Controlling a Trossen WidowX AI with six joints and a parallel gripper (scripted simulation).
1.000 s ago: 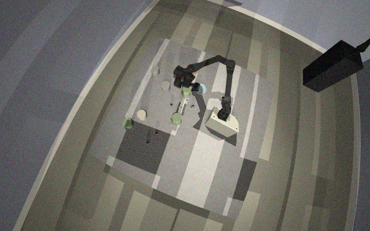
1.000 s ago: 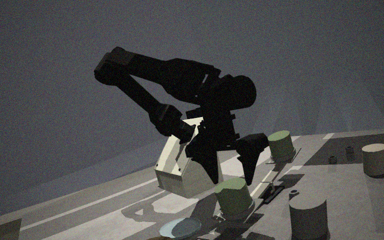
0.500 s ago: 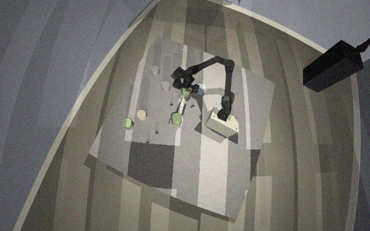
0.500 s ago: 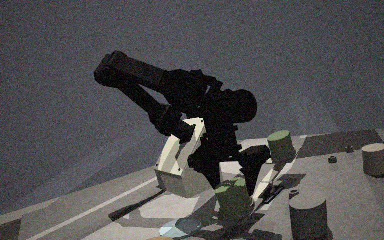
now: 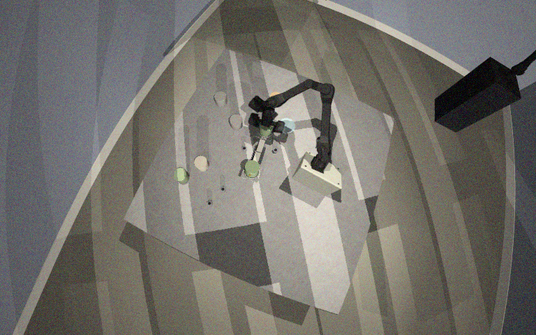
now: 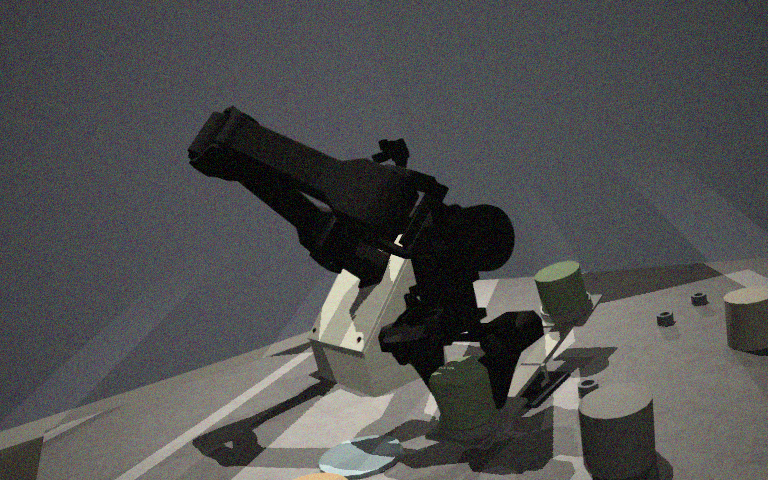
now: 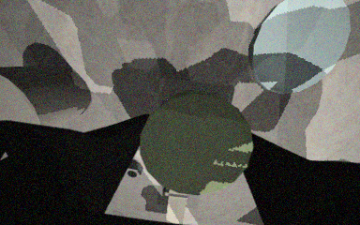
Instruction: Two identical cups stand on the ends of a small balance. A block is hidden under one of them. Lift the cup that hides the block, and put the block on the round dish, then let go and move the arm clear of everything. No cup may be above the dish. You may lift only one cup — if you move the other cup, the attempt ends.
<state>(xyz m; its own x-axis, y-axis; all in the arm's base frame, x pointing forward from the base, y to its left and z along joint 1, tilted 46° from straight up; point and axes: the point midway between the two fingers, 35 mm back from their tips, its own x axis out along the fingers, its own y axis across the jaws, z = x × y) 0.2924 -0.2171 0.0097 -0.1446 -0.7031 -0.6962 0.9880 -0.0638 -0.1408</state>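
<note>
My gripper tip is 100 mm past the pale blue round dish, 90 mm to the left of it and 40 mm above it. Also, from my gripper tip: cream cylinder (240 mm ahead, 310 mm to the left, 10 mm below); grey block (10 mm below); balance (10 mm behind, 140 mm to the left, 10 mm below).
</note>
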